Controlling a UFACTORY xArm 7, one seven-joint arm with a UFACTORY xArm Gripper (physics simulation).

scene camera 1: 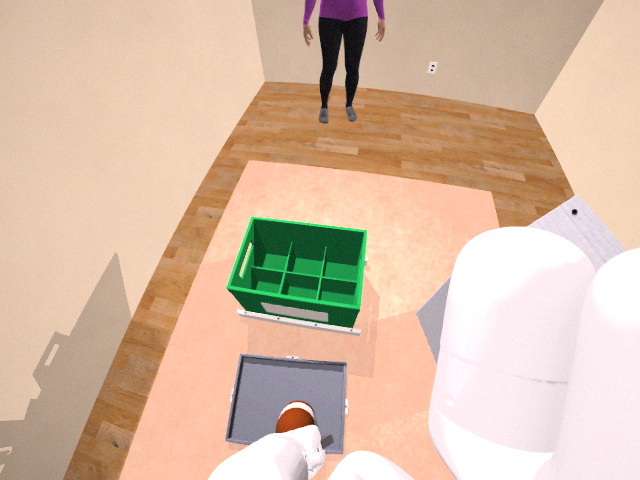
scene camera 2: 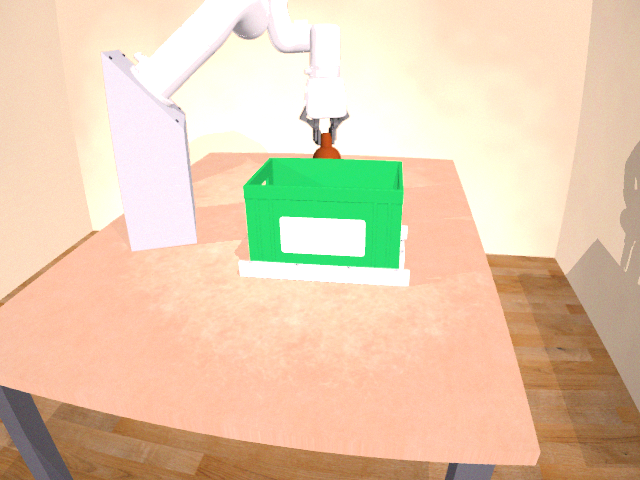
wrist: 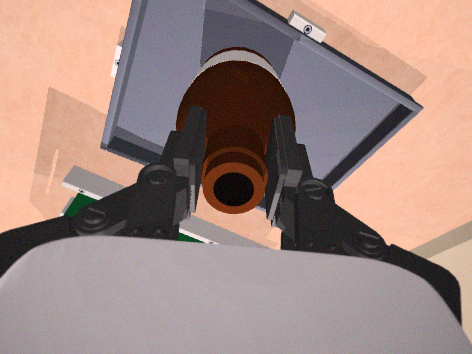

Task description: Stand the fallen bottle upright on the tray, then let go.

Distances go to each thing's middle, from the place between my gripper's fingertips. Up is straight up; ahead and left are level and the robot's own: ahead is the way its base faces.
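Looking at the brown bottle (scene camera 1: pixel 297 414), I see that my gripper is 20 mm to the left of it and 20 mm short of it, and 50 mm above it.
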